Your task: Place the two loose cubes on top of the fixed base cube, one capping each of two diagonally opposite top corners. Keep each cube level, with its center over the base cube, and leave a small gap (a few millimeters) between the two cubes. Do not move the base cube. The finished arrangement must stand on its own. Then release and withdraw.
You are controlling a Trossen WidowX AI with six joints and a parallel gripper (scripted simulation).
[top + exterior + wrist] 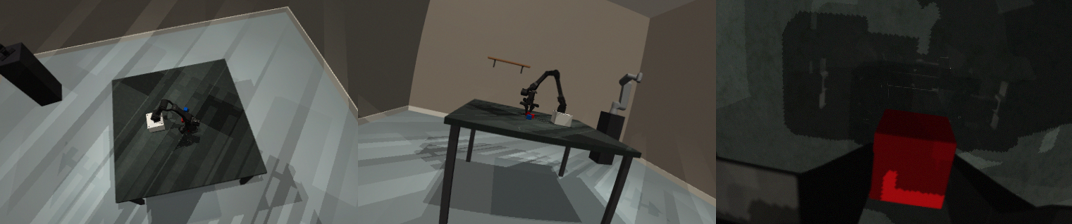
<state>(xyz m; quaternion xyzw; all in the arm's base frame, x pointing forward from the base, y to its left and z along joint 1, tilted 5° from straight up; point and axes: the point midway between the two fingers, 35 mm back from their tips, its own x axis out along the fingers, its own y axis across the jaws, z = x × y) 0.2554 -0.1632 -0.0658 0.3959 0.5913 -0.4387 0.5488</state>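
The blue cube is 4 cm ahead of my gripper tip and 21 cm to the left of it.
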